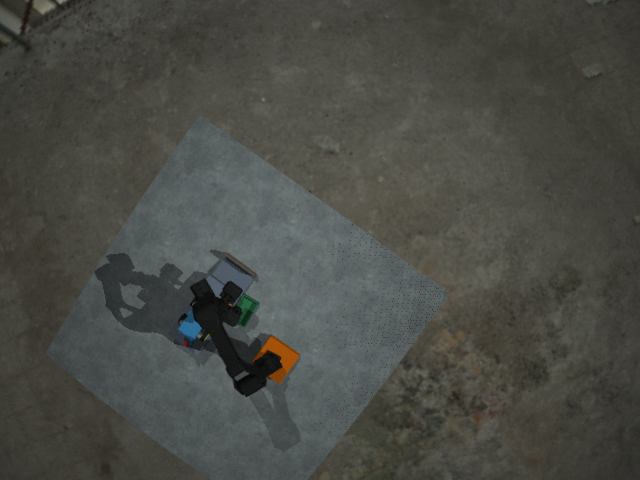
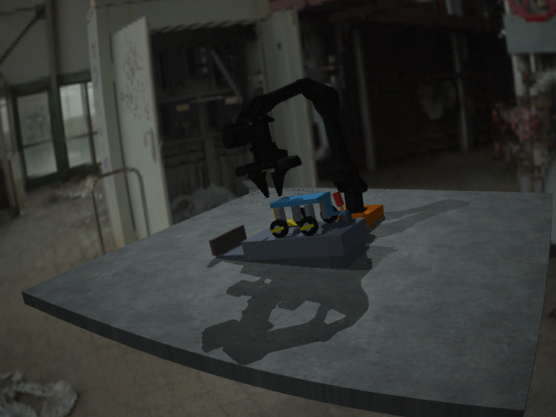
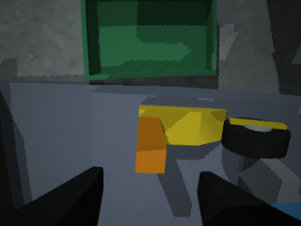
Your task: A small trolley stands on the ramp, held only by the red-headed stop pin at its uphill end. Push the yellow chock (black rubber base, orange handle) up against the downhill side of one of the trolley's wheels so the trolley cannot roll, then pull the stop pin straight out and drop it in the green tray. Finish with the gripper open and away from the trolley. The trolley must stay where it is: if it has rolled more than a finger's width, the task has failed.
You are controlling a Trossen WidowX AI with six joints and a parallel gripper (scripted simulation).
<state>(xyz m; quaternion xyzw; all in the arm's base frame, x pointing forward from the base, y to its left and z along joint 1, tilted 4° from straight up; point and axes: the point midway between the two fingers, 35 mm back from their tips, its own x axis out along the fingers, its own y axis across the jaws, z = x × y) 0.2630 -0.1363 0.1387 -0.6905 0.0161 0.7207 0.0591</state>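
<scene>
Now: gripper tip 220 mm to the right of the stop pin, 60 mm short of it and 10 mm above it. Round my gripper tip: brown end board 140 mm to the right, 110 mm below, 40 mm ahead; then blue-topped trolley 120 mm to the left, 70 mm ahead, 30 mm below; then yellow chock 60 mm below, 30 mm to the left.
</scene>
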